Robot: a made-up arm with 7 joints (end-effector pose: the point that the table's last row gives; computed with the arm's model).
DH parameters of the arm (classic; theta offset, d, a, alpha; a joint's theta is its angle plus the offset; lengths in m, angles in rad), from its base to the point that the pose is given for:
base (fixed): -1.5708 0.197 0 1.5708
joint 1: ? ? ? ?
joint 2: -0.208 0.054 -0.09 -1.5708
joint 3: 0 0.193 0.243 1.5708
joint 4: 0 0.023 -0.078 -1.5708
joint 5: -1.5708 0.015 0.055 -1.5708
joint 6: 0 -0.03 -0.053 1.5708
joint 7: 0.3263 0 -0.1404 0
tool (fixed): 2.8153 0.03 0 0
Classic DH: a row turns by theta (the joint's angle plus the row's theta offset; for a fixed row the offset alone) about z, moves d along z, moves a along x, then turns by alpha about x.
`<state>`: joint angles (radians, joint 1 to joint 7).
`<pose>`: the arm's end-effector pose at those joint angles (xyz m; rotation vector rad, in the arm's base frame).
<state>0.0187 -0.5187 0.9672 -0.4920 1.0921 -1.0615 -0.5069</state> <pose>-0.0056 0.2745 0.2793 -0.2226 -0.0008 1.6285</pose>
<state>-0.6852 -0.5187 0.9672 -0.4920 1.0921 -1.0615 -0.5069</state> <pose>-0.0056 0.1560 0.4374 0.3188 -0.5638 1.5329</pose>
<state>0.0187 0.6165 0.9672 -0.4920 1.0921 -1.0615 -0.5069</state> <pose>-0.0056 0.4170 0.2055 -1.0778 0.9343 1.4669</pose>
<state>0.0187 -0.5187 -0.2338 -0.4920 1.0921 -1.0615 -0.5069</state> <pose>-0.0649 0.2519 0.2670 0.2353 0.4793 0.5914</pose>
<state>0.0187 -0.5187 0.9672 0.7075 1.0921 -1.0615 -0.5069</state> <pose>0.1349 0.2554 0.1122 -1.3319 -0.0523 0.9095</pose>
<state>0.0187 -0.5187 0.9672 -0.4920 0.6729 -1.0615 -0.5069</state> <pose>0.0181 0.2870 0.2779 -0.1152 0.3596 1.3783</pose>
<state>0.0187 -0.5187 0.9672 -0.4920 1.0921 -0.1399 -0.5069</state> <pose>0.0265 0.2109 0.4360 0.7788 -0.2481 1.5762</pose>
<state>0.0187 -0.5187 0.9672 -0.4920 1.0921 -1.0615 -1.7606</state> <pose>0.1524 0.2377 0.3076 -0.1615 -0.1179 0.3795</pose>
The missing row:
joint 1: 0.208 0 -0.2954 0
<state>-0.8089 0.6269 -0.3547 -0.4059 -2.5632 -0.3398 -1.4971</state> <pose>-0.2147 0.2128 0.6138 0.0017 -0.8915 1.6597</pose>
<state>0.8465 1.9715 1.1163 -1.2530 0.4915 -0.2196 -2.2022</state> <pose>0.2057 0.2446 -0.2126 -2.3235 -0.2891 -1.6481</pose>
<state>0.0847 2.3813 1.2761 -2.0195 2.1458 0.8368 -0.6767</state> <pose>0.3702 0.4855 -0.0239 0.9555 0.4738 0.1108</pose>
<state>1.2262 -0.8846 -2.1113 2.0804 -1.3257 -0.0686 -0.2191</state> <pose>-0.2473 0.2475 0.0618 2.0774 -0.4004 1.4714</pose>
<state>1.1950 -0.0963 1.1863 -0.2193 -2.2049 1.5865 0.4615</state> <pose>0.1899 0.4412 -0.0456 -2.0055 -1.1873 0.2362</pose>
